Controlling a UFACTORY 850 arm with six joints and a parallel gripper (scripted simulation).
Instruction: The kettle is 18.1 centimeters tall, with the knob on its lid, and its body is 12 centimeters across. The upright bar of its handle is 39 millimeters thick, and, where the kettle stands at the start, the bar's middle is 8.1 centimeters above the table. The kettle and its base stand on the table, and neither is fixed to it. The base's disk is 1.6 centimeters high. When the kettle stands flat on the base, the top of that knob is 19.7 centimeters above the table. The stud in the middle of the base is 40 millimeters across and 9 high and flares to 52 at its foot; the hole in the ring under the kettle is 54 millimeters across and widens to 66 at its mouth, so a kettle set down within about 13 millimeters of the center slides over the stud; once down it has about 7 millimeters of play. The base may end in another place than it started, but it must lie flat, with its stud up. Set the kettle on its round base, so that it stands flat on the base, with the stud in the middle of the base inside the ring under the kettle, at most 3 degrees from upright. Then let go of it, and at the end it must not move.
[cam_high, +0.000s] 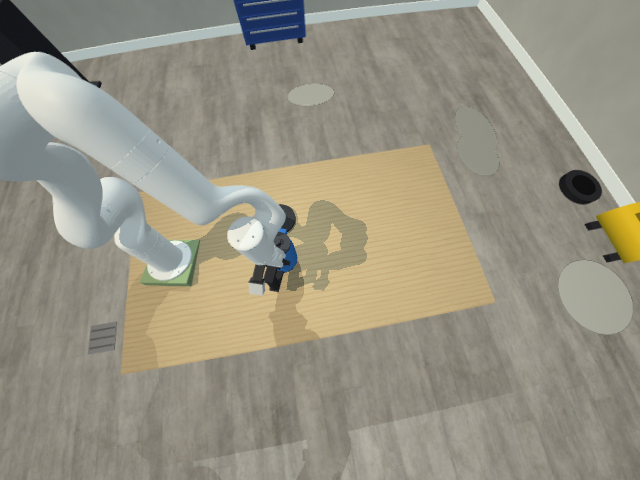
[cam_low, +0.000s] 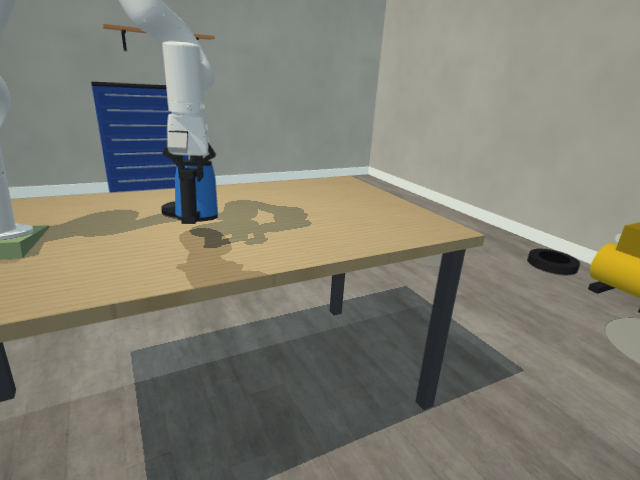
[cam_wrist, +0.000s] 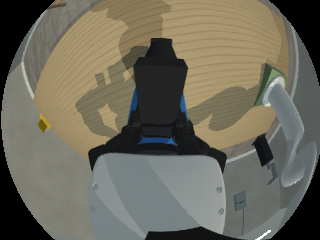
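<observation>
My hand is 50 mm above the blue kettle, 30 mm to the right of it and 10 mm short of it. From my hand the other things lie so: round black base (260 mm to the left, 180 mm below, 20 mm behind).
</observation>
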